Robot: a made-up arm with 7 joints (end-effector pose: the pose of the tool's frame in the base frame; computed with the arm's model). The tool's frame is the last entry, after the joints. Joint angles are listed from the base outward.
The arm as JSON. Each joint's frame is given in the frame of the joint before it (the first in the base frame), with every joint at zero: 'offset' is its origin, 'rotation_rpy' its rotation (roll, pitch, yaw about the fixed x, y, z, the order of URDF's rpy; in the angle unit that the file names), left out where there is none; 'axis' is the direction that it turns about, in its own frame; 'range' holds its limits. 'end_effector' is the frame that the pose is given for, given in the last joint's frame.
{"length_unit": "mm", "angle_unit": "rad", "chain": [
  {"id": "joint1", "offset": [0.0, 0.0, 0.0], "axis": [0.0, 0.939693, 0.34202], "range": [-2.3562, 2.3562]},
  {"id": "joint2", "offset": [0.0, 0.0, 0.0], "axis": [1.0, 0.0, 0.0], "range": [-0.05, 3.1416]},
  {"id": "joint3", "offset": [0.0, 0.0, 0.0], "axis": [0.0, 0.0, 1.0], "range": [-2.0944, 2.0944]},
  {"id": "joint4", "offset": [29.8, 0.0, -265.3], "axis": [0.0, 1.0, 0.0], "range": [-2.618, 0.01]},
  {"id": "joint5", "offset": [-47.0, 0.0, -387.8], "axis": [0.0, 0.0, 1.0], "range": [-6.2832, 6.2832]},
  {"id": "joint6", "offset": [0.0, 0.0, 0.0], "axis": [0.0, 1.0, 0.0], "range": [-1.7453, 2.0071]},
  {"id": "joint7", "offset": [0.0, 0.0, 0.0], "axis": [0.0, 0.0, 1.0], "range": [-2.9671, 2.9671]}
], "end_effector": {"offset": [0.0, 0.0, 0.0]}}
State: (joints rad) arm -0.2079 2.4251 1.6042 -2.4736 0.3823 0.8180 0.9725
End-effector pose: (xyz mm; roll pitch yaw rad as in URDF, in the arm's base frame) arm -64.4 -235.2 186.6 2.2236 0.3279 -2.8112
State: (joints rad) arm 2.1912 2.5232 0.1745 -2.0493 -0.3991 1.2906 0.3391
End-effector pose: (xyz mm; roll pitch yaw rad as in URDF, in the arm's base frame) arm -121.2 197.0 -345.8 -0.1202 0.6819 -2.2331
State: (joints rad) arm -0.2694 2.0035 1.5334 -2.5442 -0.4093 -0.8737 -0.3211
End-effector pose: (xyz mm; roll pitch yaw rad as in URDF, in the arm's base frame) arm -65.0 -143.9 241.1 -0.9709 0.4256 0.7187
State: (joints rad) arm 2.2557 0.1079 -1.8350 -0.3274 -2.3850 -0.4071 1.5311
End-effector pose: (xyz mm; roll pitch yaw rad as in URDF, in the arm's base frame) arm -449.2 -380.4 291.5 -2.4041 -0.3500 -0.5389
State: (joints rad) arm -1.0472 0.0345 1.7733 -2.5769 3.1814 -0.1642 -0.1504
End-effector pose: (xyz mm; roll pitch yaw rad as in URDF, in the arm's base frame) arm 14.3 278.1 24.0 2.0676 0.4652 0.8281
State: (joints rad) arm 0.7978 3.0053 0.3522 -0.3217 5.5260 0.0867 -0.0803
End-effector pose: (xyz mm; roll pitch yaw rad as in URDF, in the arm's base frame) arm 493.4 136.9 411.6 -2.4638 0.7551 1.0329
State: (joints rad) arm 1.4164 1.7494 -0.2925 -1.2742 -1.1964 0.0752 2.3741
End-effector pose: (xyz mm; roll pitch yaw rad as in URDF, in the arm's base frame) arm -122.7 509.3 -234.0 0.5971 0.2494 -0.1611
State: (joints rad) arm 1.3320 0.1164 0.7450 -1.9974 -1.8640 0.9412 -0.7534
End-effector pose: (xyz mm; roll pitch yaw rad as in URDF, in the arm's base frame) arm -130.7 332.4 -236.8 -2.5297 0.8127 2.1077
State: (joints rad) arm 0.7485 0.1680 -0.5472 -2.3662 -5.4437 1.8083 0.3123
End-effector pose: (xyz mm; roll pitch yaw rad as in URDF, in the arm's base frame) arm 216.6 -100.7 -235.6 -0.9568 0.3214 -0.2934
